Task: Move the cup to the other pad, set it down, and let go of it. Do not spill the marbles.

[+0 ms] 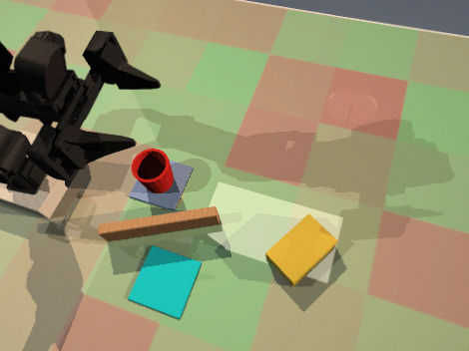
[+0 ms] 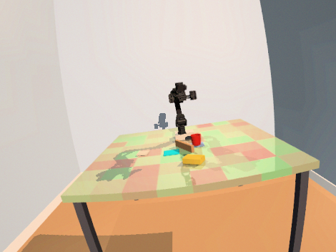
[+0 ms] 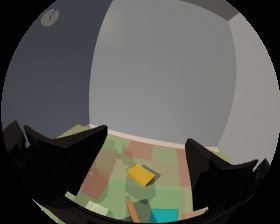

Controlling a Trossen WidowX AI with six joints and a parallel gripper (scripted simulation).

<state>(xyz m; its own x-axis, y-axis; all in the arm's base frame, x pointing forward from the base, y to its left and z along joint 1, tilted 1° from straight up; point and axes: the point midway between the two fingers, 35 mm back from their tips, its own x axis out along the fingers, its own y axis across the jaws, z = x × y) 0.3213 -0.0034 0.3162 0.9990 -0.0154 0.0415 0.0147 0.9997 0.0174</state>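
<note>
My gripper tip is now 320 mm above the red cup, 100 mm past it and 60 mm to the right of it. Round my gripper tip: wooden bar: 340 mm below, 70 mm behind, 30 mm to the right; then blue-grey pad: 370 mm below, 100 mm behind, 60 mm to the left; then cyan pad: 370 mm below, 130 mm to the right, 30 mm behind.
</note>
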